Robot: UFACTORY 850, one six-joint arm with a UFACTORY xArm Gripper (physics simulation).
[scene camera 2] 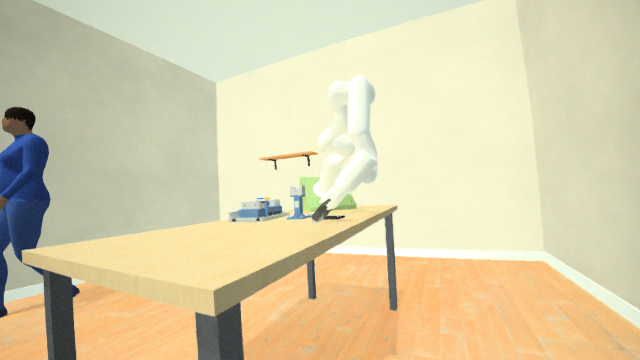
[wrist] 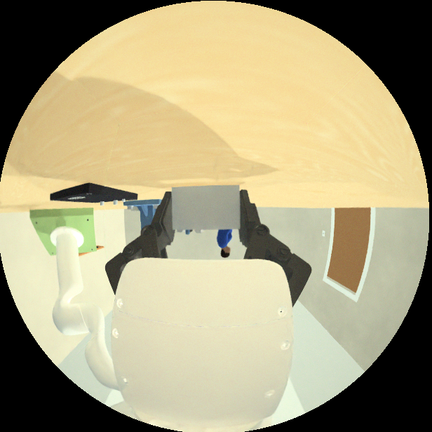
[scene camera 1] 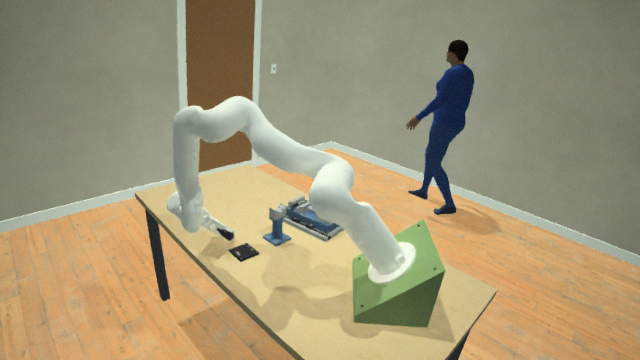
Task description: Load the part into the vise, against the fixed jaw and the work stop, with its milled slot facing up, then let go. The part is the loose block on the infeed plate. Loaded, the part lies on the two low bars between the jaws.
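My gripper (scene camera 1: 227, 234) (scene camera 2: 321, 211) (wrist: 206, 200) is shut on the part, a plain grey block (wrist: 206, 210), held across its width between the black fingers. The gripper points sideways and down, low over the table beside the black infeed plate (scene camera 1: 244, 252) (wrist: 90, 192). In the wrist view the block shows a flat face; its milled slot cannot be made out. The block is mostly hidden by the fingers in scene camera 1. The blue and grey vise (scene camera 1: 320, 223) (scene camera 2: 252, 212) stands apart from the gripper, beyond the blue stand; its bars and work stop cannot be made out clearly.
A blue stand (scene camera 1: 277, 231) (scene camera 2: 298, 206) (wrist: 146, 214) with a grey top stands between the infeed plate and the vise. The green wedge base (scene camera 1: 400, 285) (wrist: 82, 220) carries the arm. A person in blue (scene camera 1: 452, 100) (scene camera 2: 25, 160) is on the floor beyond the table.
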